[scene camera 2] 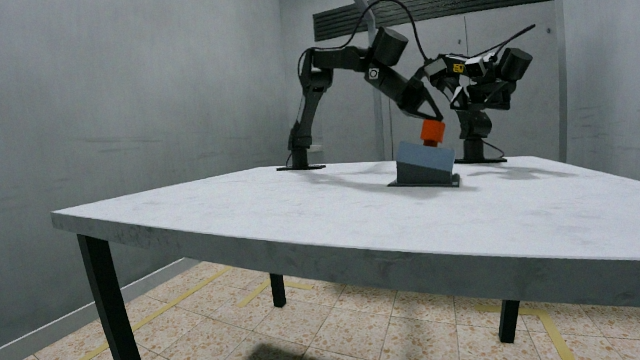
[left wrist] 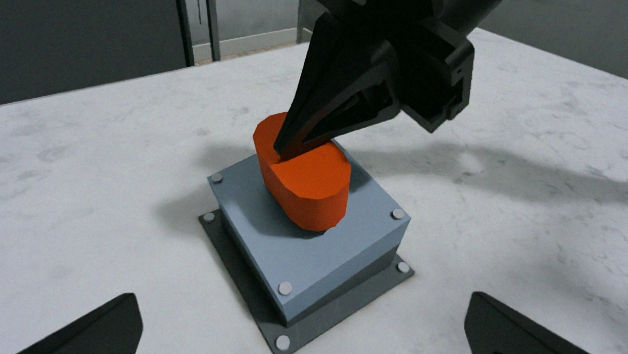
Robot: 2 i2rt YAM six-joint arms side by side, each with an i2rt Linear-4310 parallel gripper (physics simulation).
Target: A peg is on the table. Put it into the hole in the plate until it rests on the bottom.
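Places are measured from the left arm's base along level axes (x ahead, y left, z up), in millimetres.
Where they show: left gripper, fingertip midpoint: (scene camera 2: 466,105) (left wrist: 305,307); right gripper, fingertip midpoint: (scene camera 2: 441,120) (left wrist: 279,154); left arm's base at its link origin: (scene camera 2: 473,162); right arm's base at its link origin: (scene camera 2: 300,169).
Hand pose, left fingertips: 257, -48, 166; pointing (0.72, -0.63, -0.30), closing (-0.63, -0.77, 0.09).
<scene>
Each offset is from my left fingertips to the centre of the thing, as dx, dy, dz. Level surfaces: height alone.
The orange peg {+99, -88, -84} (scene camera 2: 433,131) (left wrist: 312,185) stands in the blue-grey plate {+101, -95, -112} (scene camera 2: 425,156) (left wrist: 260,240), with its wide rounded head above the top face. In the scene view a short stretch of narrower stem shows between head and plate. Its lower end is hidden inside the plate. A small dark bit of the hole's edge shows beside the head in the left wrist view. My right gripper (scene camera 2: 441,118) (left wrist: 279,154) is shut and empty, its fingertips touching the top of the peg's head. My left gripper (left wrist: 305,307) is open and empty, its fingers apart on the near side of the plate.
The plate is fixed above a dark base {dz -162} (scene camera 2: 455,183) (left wrist: 335,312) on the pale table {dz -166} (scene camera 2: 250,215) (left wrist: 100,175). The right arm reaches over the plate from the right in the left wrist view. Both arms stand on the table's far side in the scene view.
</scene>
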